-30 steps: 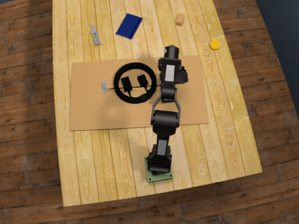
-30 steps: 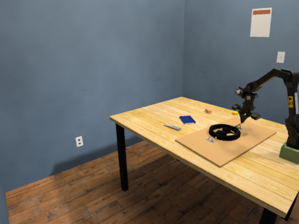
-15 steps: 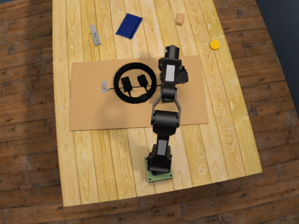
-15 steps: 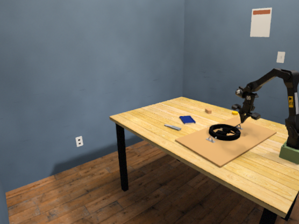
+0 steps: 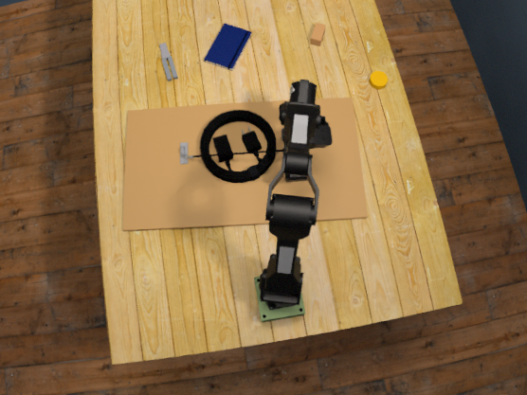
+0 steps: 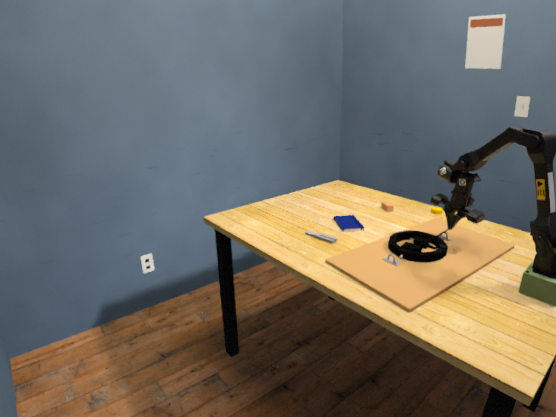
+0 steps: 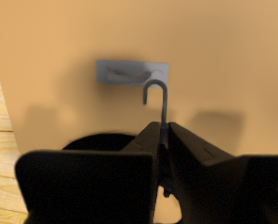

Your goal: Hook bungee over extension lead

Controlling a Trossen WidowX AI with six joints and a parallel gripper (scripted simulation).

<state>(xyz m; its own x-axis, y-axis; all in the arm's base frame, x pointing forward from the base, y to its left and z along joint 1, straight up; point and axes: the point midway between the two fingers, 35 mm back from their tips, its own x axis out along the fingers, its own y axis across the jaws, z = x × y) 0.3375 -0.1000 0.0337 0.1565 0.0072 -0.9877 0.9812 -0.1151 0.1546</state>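
The board lies 20 mm ahead of my hand, 130 mm to the left of it and 90 mm below it. Also, from my hand: black coiled extension lead: 60 mm ahead, 130 mm to the left, 70 mm below; then tan block: 370 mm ahead, 160 mm to the right, 80 mm below; then yellow disc: 190 mm ahead, 290 mm to the right, 90 mm below.
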